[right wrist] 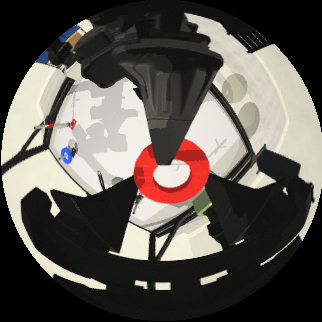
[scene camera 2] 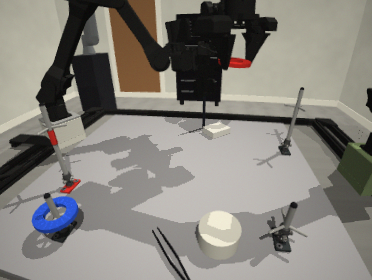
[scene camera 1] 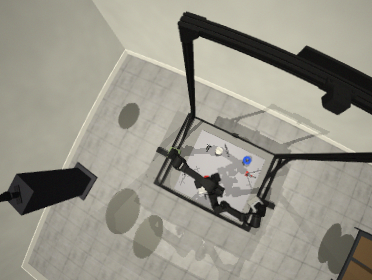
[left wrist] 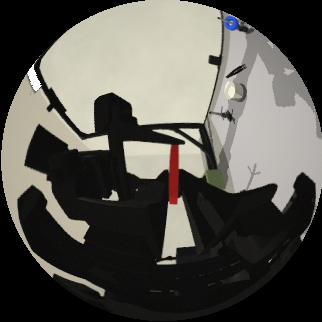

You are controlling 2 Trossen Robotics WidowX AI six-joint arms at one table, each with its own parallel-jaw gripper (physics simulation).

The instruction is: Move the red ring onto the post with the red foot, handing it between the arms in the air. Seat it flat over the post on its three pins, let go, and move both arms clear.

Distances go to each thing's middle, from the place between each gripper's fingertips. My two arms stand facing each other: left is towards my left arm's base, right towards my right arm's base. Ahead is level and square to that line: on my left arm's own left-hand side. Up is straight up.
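From my left hand, the red ring (right wrist: pixel 189 152) is 2 cm to the right. Counting from that same left hand, the blue ring (scene camera 2: pixel 40 224) is 19 cm below, 32 cm behind and 23 cm to the left, and I see the white cylinder (scene camera 2: pixel 219 232) 22 cm below it, 26 cm behind and 3 cm to the right.
My right gripper is 1 cm below the red ring and 1 cm to the right of it. Measured from my right hand, the blue ring is 18 cm below, 32 cm behind and 25 cm to the left, while the white cylinder is 21 cm below, 26 cm behind and 1 cm to the right.
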